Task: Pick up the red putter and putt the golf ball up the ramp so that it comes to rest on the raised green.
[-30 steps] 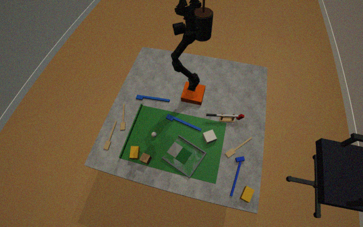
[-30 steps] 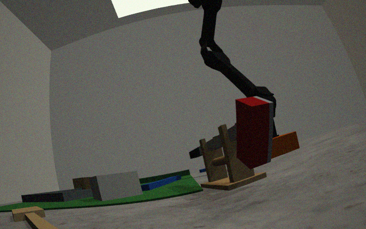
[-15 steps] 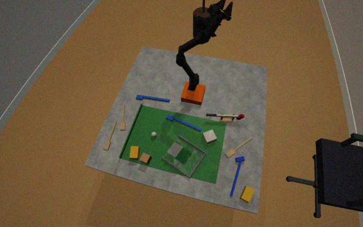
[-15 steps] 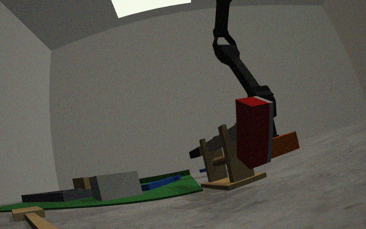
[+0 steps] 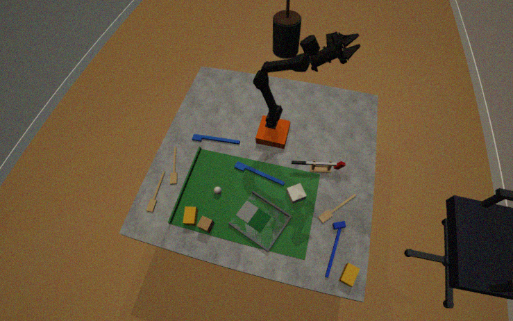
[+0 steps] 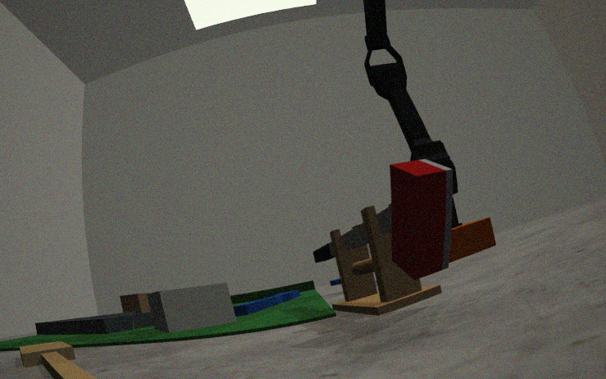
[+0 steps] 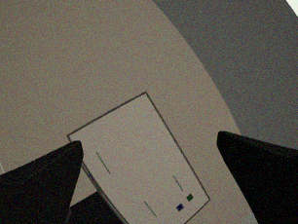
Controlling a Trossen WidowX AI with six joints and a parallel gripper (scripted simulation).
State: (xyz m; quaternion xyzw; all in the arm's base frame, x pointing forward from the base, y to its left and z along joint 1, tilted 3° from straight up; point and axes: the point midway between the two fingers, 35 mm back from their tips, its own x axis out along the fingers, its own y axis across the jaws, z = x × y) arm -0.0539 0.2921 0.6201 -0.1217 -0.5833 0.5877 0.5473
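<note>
My gripper tip is now 62 cm above the red putter, 26 cm short of it and 2 cm to the left of it. Round my gripper tip: white block (65 cm below, 46 cm ahead, 10 cm to the right); then white golf ball (65 cm below, 57 cm ahead, 51 cm to the right); then wooden stand (64 cm below, 26 cm ahead).
</note>
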